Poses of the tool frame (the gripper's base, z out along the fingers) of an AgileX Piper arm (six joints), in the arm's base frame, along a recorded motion.
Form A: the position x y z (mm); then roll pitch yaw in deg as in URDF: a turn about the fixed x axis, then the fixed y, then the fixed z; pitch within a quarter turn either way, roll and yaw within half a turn.
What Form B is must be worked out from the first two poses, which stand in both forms.
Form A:
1: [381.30, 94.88, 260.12, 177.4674, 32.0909, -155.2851]
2: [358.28, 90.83, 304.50, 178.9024, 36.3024, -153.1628]
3: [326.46, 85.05, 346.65, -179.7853, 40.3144, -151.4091]
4: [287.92, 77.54, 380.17, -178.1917, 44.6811, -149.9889]
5: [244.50, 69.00, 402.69, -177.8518, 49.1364, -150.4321]
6: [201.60, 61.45, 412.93, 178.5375, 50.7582, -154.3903]
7: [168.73, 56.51, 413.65, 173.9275, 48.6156, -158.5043]
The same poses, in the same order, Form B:
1: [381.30, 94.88, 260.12, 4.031, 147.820, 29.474]
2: [358.28, 90.83, 304.50, 1.494, 143.683, 28.691]
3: [326.46, 85.05, 346.65, -0.253, 139.685, 28.259]
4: [287.92, 77.54, 380.17, -1.828, 135.290, 27.440]
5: [244.50, 69.00, 402.69, -1.857, 130.829, 26.728]
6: [201.60, 61.45, 412.93, 1.194, 129.227, 27.498]
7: [168.73, 56.51, 413.65, 5.325, 131.102, 29.566]
